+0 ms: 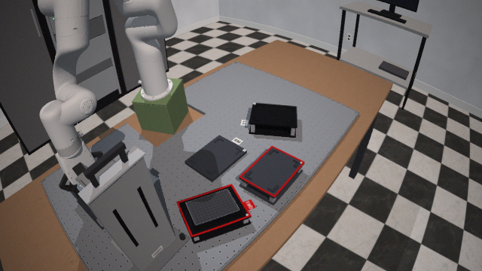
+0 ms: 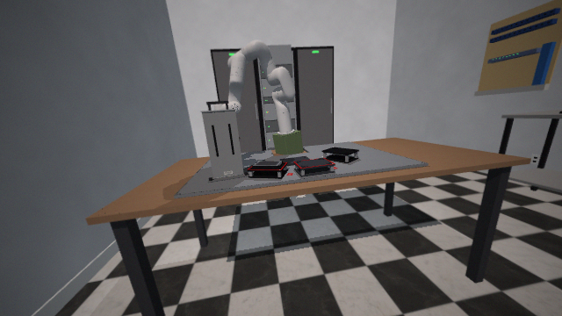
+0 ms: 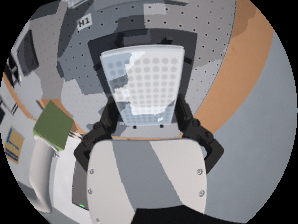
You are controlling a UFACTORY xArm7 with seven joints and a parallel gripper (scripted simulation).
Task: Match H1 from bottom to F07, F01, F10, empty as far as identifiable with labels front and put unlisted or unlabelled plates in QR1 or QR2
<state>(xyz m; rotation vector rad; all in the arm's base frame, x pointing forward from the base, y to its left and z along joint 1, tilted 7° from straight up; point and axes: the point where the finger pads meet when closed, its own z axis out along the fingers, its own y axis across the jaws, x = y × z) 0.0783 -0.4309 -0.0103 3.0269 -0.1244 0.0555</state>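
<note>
The pale well plate lies 10 mm below my hand and 10 mm ahead of it. The rest, counted from my hand: dark plate 340 mm ahead, 160 mm to the left, 30 mm below.
</note>
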